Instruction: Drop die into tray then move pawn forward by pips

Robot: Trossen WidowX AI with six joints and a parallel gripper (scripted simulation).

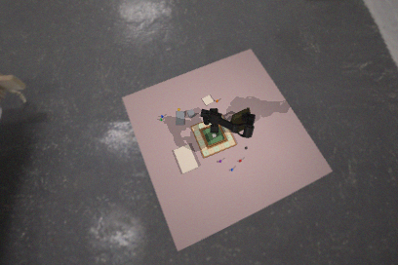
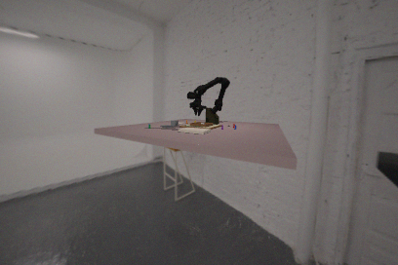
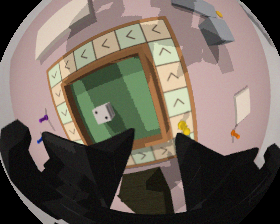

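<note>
Now: the yellow pawn 7 cm below my gripper tip, 5 cm to the right of it and 4 cm behind it. The rest, counted from my gripper tip: green tray 9 cm below, 6 cm to the left, 2 cm ahead; grey die 7 cm to the left, 7 cm below, 2 cm ahead; small white card 25 cm to the right, 9 cm below, 4 cm behind.
</note>
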